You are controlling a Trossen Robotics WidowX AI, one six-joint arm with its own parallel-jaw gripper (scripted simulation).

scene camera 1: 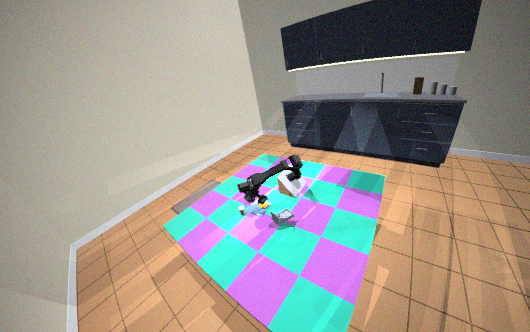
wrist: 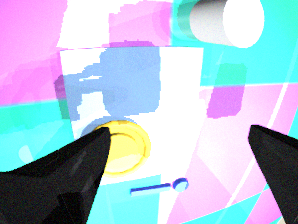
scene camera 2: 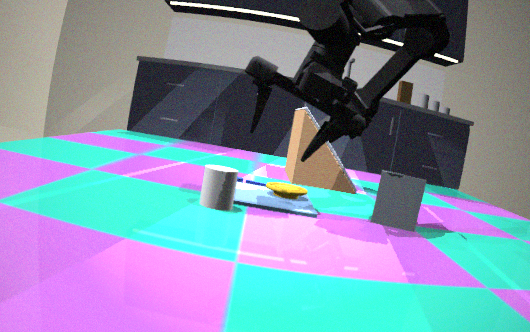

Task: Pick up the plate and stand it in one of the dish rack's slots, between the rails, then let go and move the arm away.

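Observation:
Open and holding nothing, the gripper (scene camera 2: 276,147) appears in the wrist view as well, the same gripper (wrist: 181,133). The scene also has a pale blue mat (scene camera 2: 248,195) and (wrist: 157,88), along with a white cylindrical cup (scene camera 2: 218,188) and a yellow plate (wrist: 131,146). There is a grey dish rack (scene camera 2: 398,200) too, though in the wrist view the rack is out of frame.

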